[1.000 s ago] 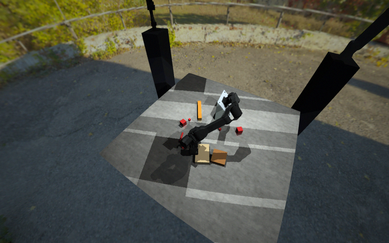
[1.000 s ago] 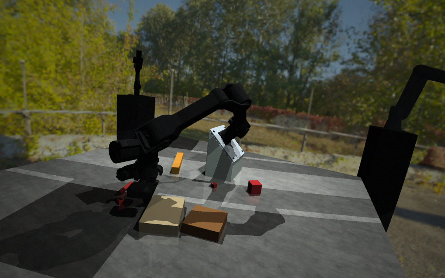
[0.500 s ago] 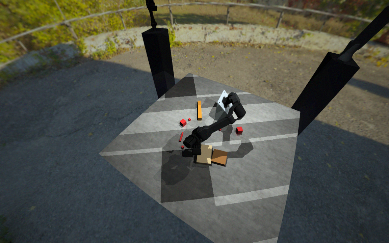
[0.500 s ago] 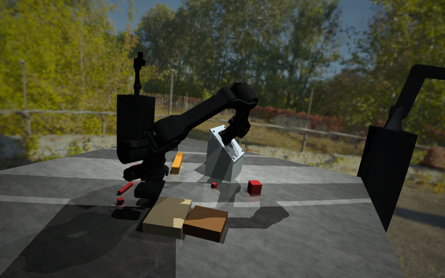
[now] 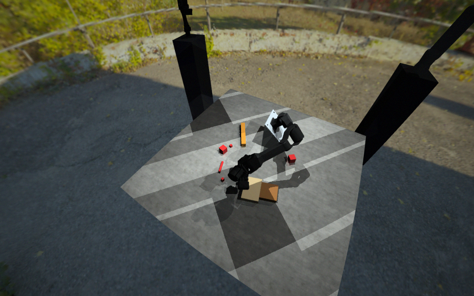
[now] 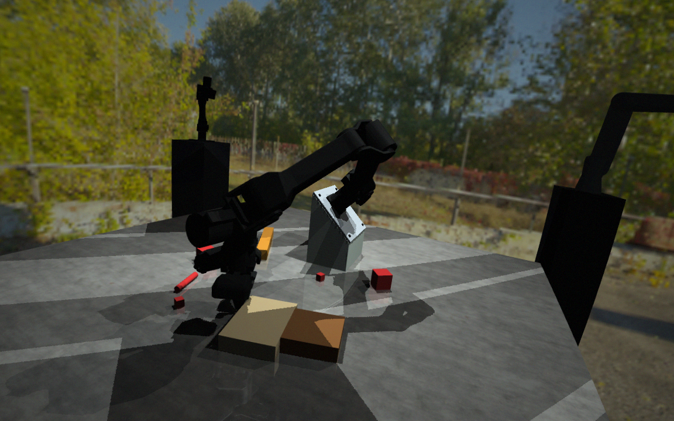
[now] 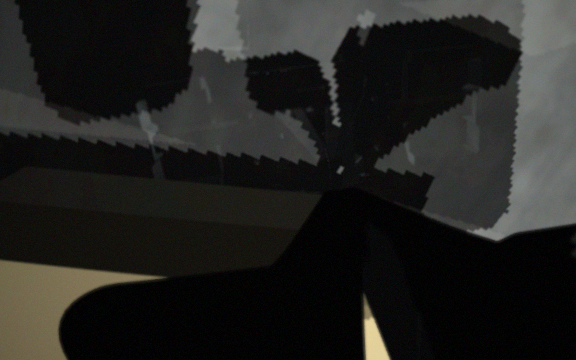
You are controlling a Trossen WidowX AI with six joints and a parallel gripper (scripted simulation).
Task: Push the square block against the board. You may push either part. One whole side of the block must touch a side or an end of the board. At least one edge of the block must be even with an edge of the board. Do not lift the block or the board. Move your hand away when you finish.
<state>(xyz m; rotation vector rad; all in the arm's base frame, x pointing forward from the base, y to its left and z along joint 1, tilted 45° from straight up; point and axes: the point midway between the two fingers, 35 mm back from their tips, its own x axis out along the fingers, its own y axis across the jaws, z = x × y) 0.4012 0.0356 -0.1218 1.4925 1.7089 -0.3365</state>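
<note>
My gripper tip is 170 mm to the right of the brown square block and 10 mm short of it. Round my gripper tip: orange bar (370 mm behind, 150 mm to the right); red rod (170 mm to the right, 40 mm behind); tan board (70 mm to the left, 30 mm ahead).
</note>
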